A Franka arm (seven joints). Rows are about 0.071 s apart.
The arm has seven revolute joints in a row. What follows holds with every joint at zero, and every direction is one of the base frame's.
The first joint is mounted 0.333 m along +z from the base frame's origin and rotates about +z.
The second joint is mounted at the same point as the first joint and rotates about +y.
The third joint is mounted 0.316 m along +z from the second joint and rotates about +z.
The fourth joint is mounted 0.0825 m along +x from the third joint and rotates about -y.
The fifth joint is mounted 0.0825 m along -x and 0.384 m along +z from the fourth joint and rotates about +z.
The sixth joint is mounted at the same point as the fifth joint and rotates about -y.
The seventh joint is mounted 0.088 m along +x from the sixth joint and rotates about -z.
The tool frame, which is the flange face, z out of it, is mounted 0.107 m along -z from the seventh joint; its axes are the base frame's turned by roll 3.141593, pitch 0 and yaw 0 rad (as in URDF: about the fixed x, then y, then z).
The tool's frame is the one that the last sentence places.
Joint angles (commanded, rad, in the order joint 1, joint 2, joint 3, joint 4, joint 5, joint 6, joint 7), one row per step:
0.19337, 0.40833, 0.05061, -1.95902, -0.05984, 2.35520, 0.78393
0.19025, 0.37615, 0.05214, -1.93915, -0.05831, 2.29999, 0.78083
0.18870, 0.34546, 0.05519, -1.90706, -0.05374, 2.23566, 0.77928
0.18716, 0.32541, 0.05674, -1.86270, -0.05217, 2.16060, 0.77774
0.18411, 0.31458, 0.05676, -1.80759, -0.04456, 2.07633, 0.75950
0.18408, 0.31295, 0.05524, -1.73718, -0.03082, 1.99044, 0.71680
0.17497, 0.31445, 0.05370, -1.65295, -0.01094, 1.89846, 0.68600
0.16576, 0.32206, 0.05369, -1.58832, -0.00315, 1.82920, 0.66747
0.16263, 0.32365, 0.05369, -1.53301, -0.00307, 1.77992, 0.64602
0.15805, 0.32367, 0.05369, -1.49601, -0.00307, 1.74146, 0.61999
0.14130, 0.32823, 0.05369, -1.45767, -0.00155, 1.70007, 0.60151
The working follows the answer.
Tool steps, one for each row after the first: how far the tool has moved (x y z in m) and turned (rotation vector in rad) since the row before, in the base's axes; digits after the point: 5 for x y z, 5 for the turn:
0.00243, -0.00105, 0.02339, -0.00278, 0.00262, -0.00132
0.00333, 0.00109, 0.02729, 0.00027, 0.00168, -0.00225
0.00418, 0.00024, 0.02564, -0.00416, 0.00995, -0.00209
0.00486, -0.00128, 0.02449, -0.00041, 0.01926, 0.00812
0.00649, 0.00057, 0.02611, 0.00823, 0.01709, 0.03185
0.00785, -0.00447, 0.03062, 0.01606, 0.01355, 0.01014
0.00534, -0.00480, 0.01980, 0.00598, 0.01375, 0.00608
0.00350, -0.00172, 0.02106, 0.00276, -0.00425, 0.01798
0.00129, -0.00303, 0.01438, 0.00170, 0.00151, 0.02128
0.00279, -0.01072, 0.01185, 0.00167, 0.00783, 0.00128

Tool pose at each row, in the base's axes (x y z in m, rotation vector in rad; rounded; the steps above come from the unrounded poses):
0.59766, 0.14670, 0.26564, 3.01942, -0.77335, 0.00152
0.60009, 0.14565, 0.28904, 3.01568, -0.77448, -0.00138
0.60342, 0.14674, 0.31632, 3.01466, -0.77779, -0.00408
0.60761, 0.14698, 0.34197, 3.00754, -0.77912, -0.01747
0.61247, 0.14570, 0.36645, 3.00541, -0.76508, -0.04597
0.61896, 0.14627, 0.39257, 3.02005, -0.71711, -0.07388
0.62680, 0.14179, 0.42319, 3.03508, -0.70347, -0.10018
0.63215, 0.13699, 0.44300, 3.03897, -0.69420, -0.12312
0.63565, 0.13528, 0.46405, 3.04820, -0.66737, -0.11743
0.63694, 0.13224, 0.47843, 3.05558, -0.63489, -0.11998
0.63972, 0.12152, 0.49028, 3.05550, -0.63272, -0.13245

